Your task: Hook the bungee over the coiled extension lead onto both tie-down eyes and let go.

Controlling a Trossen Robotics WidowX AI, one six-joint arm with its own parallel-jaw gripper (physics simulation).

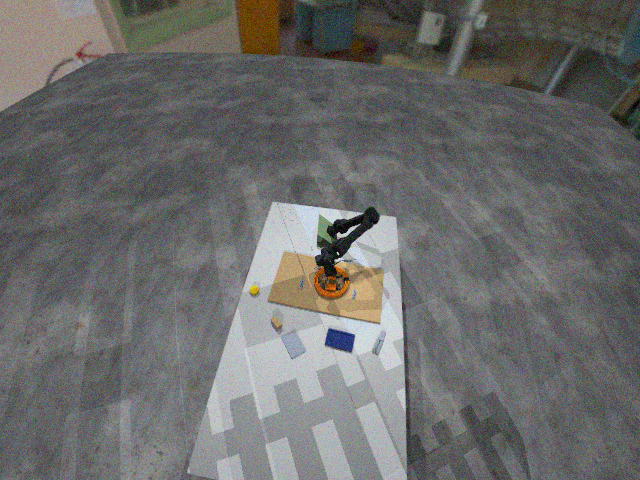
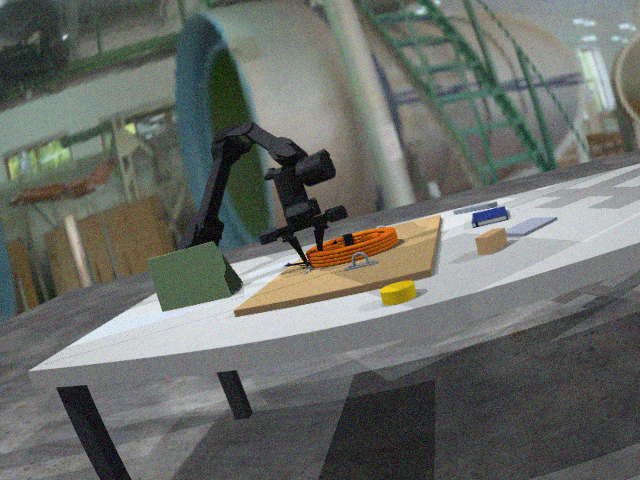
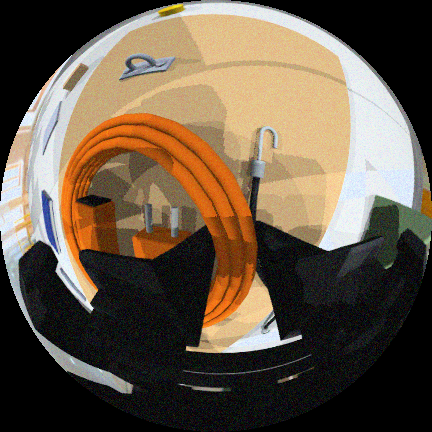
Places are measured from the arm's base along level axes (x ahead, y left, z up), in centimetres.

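Where they show: gripper, fingertip midpoint: (image 2: 315, 265) (image 3: 234, 227); arm's base, link origin: (image 1: 330, 231) (image 2: 197, 277).
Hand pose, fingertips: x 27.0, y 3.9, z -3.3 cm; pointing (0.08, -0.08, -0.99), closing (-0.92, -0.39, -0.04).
Note:
Things, the pixels of their centre, and the offset from my fingertips. "pt": a spot on its surface instead. Level surfaces: height alone.
- orange coiled extension lead, body centre: (image 3: 123, 250) (image 2: 352, 246) (image 1: 331, 281) dx +7.4, dy +4.8, dz +1.5 cm
- wooden board, surface height: dz -0.1 cm
- black bungee, surface spot: (image 3: 254, 195) pt dx -0.2, dy -2.6, dz +0.7 cm
- tie-down eye, body centre: (image 3: 138, 61) (image 2: 359, 259) (image 1: 301, 282) dx +12.9, dy -11.4, dz +1.3 cm
- yellow disc, body centre: (image 2: 398, 292) (image 1: 254, 290) dx +24.2, dy -35.6, dz -0.3 cm
- wooden block, body centre: (image 2: 491, 241) (image 1: 276, 322) dx +38.7, dy -17.1, dz +0.2 cm
- pale flat piece, body centre: (image 2: 528, 226) (image 1: 293, 344) dx +46.7, dy -5.4, dz -1.0 cm
- blue box, body centre: (image 2: 489, 216) (image 3: 48, 221) (image 1: 339, 339) dx +38.3, dy +16.8, dz -0.7 cm
The orange coiled extension lead (image 1: 331, 295) (image 2: 369, 248) (image 3: 220, 185) lies on the wooden board (image 1: 289, 268) (image 2: 403, 268) (image 3: 300, 90). My gripper (image 1: 330, 272) (image 2: 314, 257) (image 3: 234, 227) is low, one finger inside the ring, the other outside; its partly closed fingers straddle and appear to press the coil wall. The black bungee (image 3: 254, 195) runs beside the coil to the outer fingertip, its grey hook (image 3: 268, 132) free on the board; whether its cord is pinched is hidden. One tie-down eye (image 1: 301, 284) (image 2: 360, 261) (image 3: 142, 62) and another eye (image 1: 354, 293) stand on opposite sides.
A green block (image 1: 324, 229) (image 2: 191, 276) (image 3: 400, 220) stands near the arm base. A yellow disc (image 1: 254, 290) (image 2: 398, 293) (image 3: 171, 9), a wooden block (image 1: 276, 322) (image 2: 491, 241), a pale flat piece (image 1: 293, 344) and a blue box (image 1: 339, 340) (image 2: 490, 216) lie beyond the board.

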